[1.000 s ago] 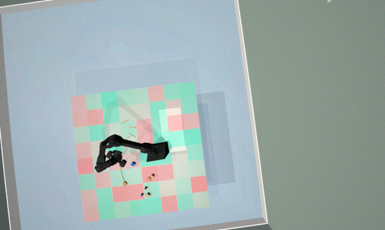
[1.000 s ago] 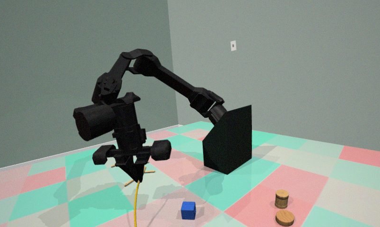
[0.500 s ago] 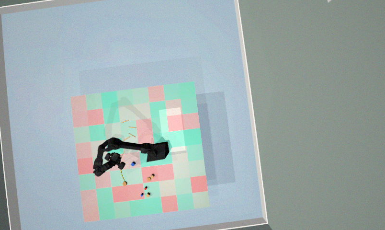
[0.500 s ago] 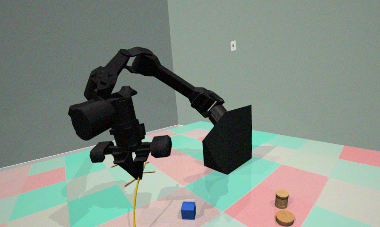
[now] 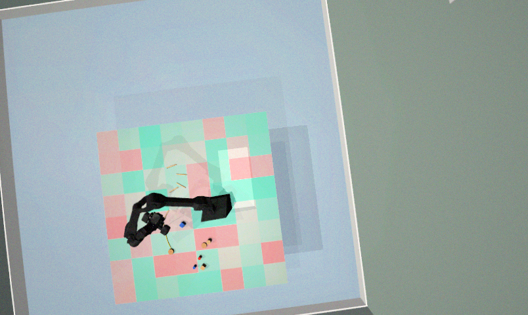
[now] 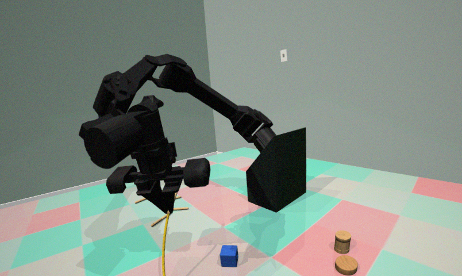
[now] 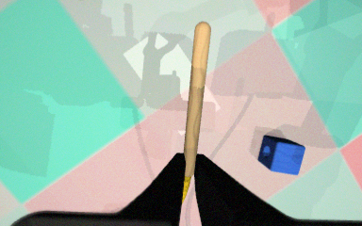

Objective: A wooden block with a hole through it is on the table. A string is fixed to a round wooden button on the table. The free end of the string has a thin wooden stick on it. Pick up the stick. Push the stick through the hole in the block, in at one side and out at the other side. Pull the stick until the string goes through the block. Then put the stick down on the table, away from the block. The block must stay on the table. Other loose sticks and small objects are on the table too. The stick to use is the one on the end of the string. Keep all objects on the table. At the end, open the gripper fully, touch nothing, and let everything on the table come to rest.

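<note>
My gripper tip is now 12 cm short of the red cube, 9 cm above it and 7 cm to the right of it. Round my gripper tip: blue block: 9 cm below, 8 cm to the left, 8 cm behind; then round wooden button: 28 cm to the left, 10 cm below, 1 cm ahead; then thin wooden stick: 1 cm to the right, 1 cm behind.
</note>
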